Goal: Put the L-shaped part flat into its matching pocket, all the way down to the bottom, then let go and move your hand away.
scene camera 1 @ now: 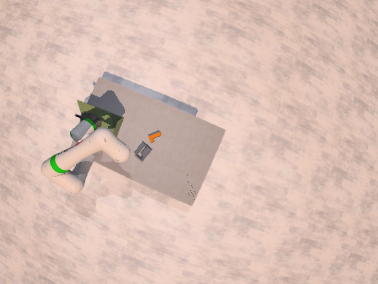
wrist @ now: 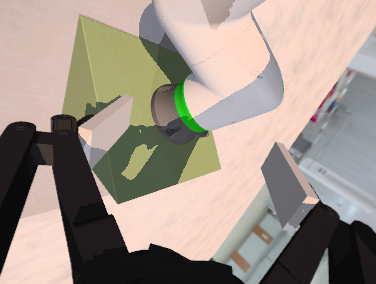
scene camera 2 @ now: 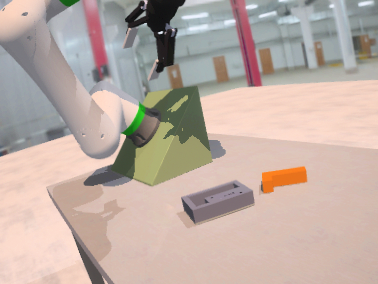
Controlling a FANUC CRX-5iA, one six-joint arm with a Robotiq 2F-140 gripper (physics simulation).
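Places are measured from the arm's base along level axes (x ahead, y left, z up), in centimetres.
Pixels of known places: gripper, between the fingertips: (wrist: pixel 200 134) (scene camera 2: pixel 139 62); arm's base, origin of its link: (scene camera 1: pixel 94 119) (wrist: pixel 174 115) (scene camera 2: pixel 147 128).
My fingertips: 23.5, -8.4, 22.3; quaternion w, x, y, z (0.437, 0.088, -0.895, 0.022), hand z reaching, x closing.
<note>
For each thing: its middle in the pictures, then the offset to it from my fingertips, as dx, dy, dz. Level surfaces: height alone.
- orange L-shaped part, middle of its body: (scene camera 2: pixel 284 179) (scene camera 1: pixel 155 137) +31.5, +16.2, -34.8
- grey block, middle of its body: (scene camera 2: pixel 217 201) (scene camera 1: pixel 143 152) +26.4, -0.9, -34.5
- table, height of its surface: dz -36.3
The orange L-shaped part (scene camera 1: pixel 155 135) (scene camera 2: pixel 286 178) lies on the table, beside the grey pocket block and apart from it. The grey block (scene camera 2: pixel 225 206) is a low, open-topped box with a raised piece inside its recess; it also shows in scene camera 1 (scene camera 1: pixel 137 152). The recess holds no orange part. My gripper (scene camera 1: pixel 86 118) (scene camera 2: pixel 142 54) (wrist: pixel 200 134) is wide open and empty, high above the green wedge, well away from the part and the block. The orange part and the grey block do not show in the wrist view.
A large olive-green wedge (scene camera 1: pixel 84 106) (scene camera 2: pixel 191 145) (wrist: pixel 117 50) stands at one end of the table (scene camera 1: pixel 187 150) (scene camera 2: pixel 310 230). My arm (scene camera 1: pixel 80 152) (scene camera 2: pixel 106 122) (wrist: pixel 235 90) bends close beside the wedge, overlapping it in scene camera 2 and the wrist view.
</note>
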